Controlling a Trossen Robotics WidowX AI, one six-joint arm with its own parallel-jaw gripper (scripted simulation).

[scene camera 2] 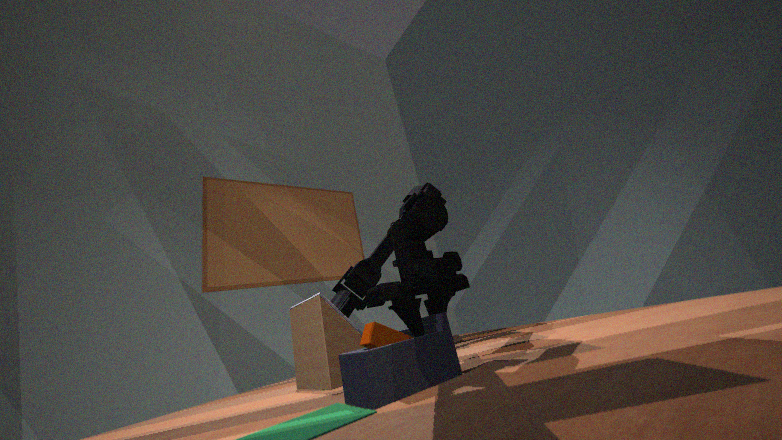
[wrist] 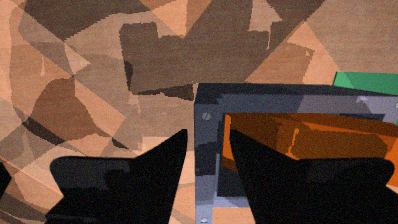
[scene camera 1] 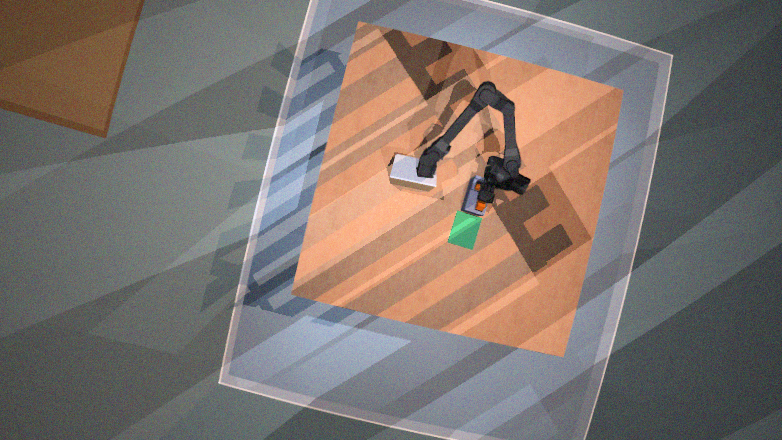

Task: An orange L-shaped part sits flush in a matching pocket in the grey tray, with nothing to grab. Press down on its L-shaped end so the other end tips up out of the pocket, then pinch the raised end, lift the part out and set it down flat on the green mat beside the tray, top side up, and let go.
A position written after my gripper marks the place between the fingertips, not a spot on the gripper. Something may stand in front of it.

In view: my gripper (scene camera 2: 433,342), an orange L-shaped part (scene camera 2: 375,335) and a green mat (scene camera 1: 465,227).
My gripper is seen too in the wrist view (wrist: 208,134).
